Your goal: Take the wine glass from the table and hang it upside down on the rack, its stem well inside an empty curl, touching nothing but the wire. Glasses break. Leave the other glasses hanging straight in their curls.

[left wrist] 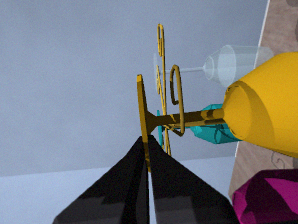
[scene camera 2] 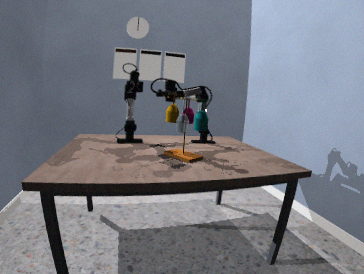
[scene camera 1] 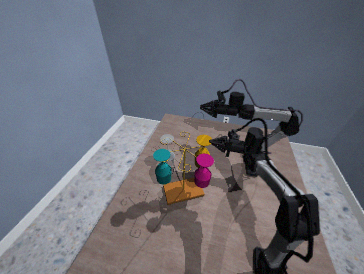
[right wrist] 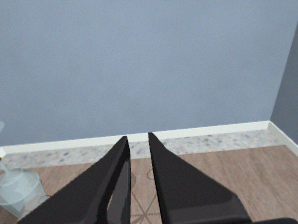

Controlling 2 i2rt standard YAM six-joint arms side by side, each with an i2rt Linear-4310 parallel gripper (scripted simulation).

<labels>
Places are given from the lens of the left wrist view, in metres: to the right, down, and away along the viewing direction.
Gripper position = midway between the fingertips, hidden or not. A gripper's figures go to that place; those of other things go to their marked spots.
my left gripper (left wrist: 147, 142): 0.00, 0.02, 0.12
teal glass (left wrist: 219, 133): 0.13, 0.04, 0.31
clear glass (left wrist: 230, 63): 0.13, -0.08, 0.27
</labels>
